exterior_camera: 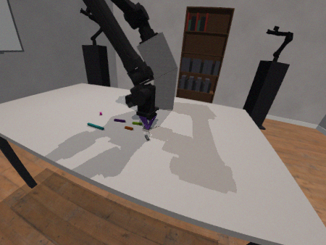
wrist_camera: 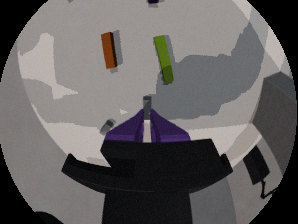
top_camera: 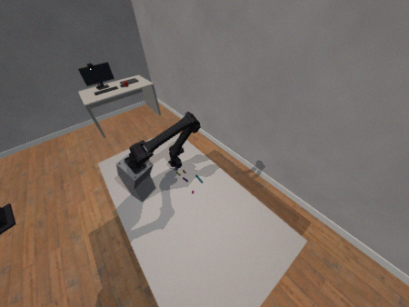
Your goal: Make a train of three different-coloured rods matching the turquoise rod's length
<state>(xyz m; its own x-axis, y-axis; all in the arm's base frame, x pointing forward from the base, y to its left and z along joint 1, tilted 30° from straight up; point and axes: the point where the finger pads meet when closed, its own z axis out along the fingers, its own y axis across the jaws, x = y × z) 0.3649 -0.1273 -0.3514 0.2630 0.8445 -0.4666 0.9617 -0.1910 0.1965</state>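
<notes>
The magenta rod is 10 cm behind my hand, 30 cm to the right of it and 1 cm below it. Also, from my hand: purple rod (4 cm behind, 16 cm to the right, 1 cm below); then lime rod (4 cm behind, 6 cm to the right, 1 cm below); then orange rod (2 cm ahead, 9 cm to the right, 1 cm below).
</notes>
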